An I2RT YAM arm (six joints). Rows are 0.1 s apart.
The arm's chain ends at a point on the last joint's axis. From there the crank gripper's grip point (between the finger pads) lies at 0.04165 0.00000 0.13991 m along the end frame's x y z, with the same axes.
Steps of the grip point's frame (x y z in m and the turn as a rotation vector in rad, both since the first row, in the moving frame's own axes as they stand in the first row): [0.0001, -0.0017, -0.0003, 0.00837, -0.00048, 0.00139]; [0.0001, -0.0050, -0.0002, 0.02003, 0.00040, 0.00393]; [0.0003, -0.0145, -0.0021, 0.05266, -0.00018, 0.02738]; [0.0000, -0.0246, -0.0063, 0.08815, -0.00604, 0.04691]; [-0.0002, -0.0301, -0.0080, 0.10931, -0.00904, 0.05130]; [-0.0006, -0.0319, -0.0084, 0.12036, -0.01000, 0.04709]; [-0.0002, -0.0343, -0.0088, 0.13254, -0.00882, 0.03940]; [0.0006, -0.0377, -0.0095, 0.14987, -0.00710, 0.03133]
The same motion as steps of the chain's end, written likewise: [0.0002, -0.0006, -0.0003, 0.00837, -0.00048, 0.00139]; [0.0000, -0.0024, -0.0002, 0.02003, 0.00040, 0.00393]; [0.0002, -0.0083, -0.0019, 0.05266, -0.00018, 0.02738]; [0.0006, -0.0142, -0.0061, 0.08815, -0.00604, 0.04691]; [0.0007, -0.0169, -0.0077, 0.10931, -0.00904, 0.05130]; [0.0004, -0.0170, -0.0079, 0.12036, -0.01000, 0.04709]; [0.0007, -0.0174, -0.0080, 0.13254, -0.00882, 0.03940]; [0.0013, -0.0181, -0.0083, 0.14987, -0.00710, 0.03133]
